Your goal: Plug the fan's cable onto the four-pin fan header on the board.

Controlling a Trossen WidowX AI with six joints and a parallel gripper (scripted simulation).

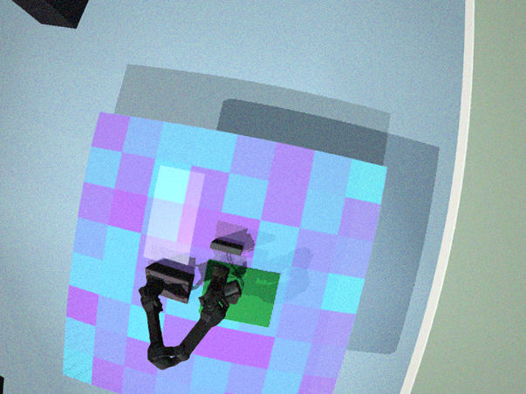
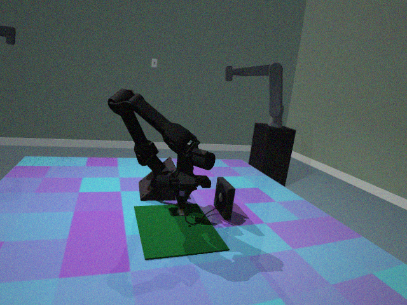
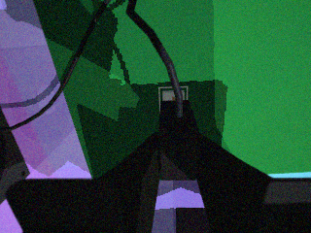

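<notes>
My gripper tip is now 40 mm above the white four-pin header and 10 mm short of it. Round my gripper tip: green board (90 mm ahead, 50 mm below, 30 mm to the right); black fan (150 mm to the left, 20 mm above, 10 mm behind); dark plug (10 mm ahead, 10 mm above).
</notes>
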